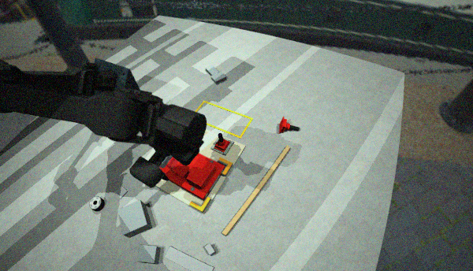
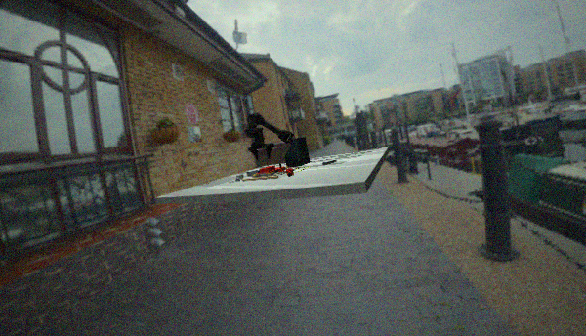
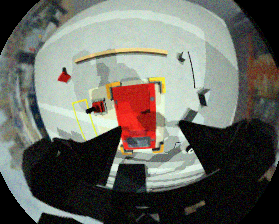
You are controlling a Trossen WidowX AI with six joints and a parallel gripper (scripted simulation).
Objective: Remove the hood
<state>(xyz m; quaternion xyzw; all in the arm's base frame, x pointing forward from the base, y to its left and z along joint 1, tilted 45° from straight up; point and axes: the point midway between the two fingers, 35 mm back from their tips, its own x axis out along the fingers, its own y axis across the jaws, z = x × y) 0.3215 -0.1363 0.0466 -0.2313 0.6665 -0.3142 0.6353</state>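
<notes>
Now: the red hood 60 mm below my gripper tip, 30 mm to the left of it and 10 mm ahead of it. Round my gripper tip: wooden strip: 180 mm ahead, 100 mm below, 60 mm to the left; small wheel: 210 mm behind, 170 mm to the right, 100 mm below.
</notes>
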